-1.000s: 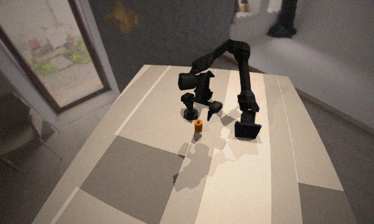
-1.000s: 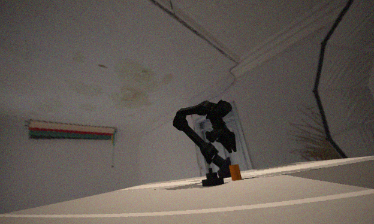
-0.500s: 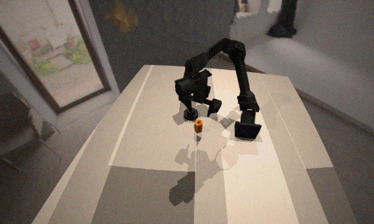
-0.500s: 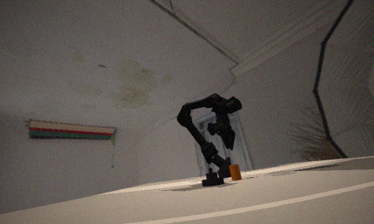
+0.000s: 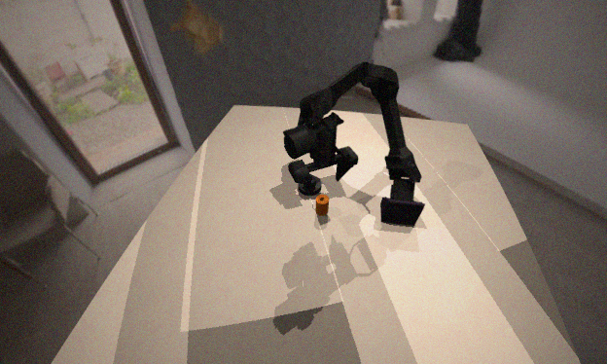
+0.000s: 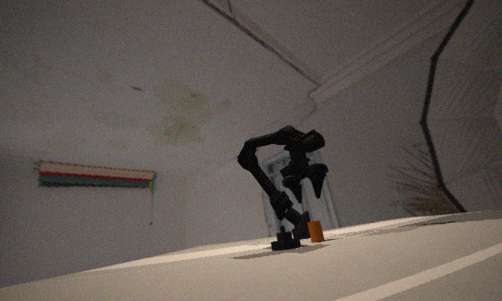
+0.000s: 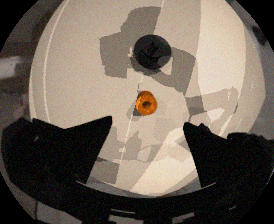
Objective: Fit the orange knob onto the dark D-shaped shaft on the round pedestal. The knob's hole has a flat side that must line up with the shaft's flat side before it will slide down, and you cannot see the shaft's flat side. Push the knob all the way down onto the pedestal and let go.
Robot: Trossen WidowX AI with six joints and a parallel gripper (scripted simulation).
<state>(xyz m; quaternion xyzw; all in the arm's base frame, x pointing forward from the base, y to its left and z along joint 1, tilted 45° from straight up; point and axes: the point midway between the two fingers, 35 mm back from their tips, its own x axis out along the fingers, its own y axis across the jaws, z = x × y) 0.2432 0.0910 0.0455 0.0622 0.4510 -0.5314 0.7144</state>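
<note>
My gripper tip is now 90 mm above the orange knob. Round my gripper tip: round dark pedestal: 60 mm ahead, 100 mm to the right, 90 mm below.
</note>
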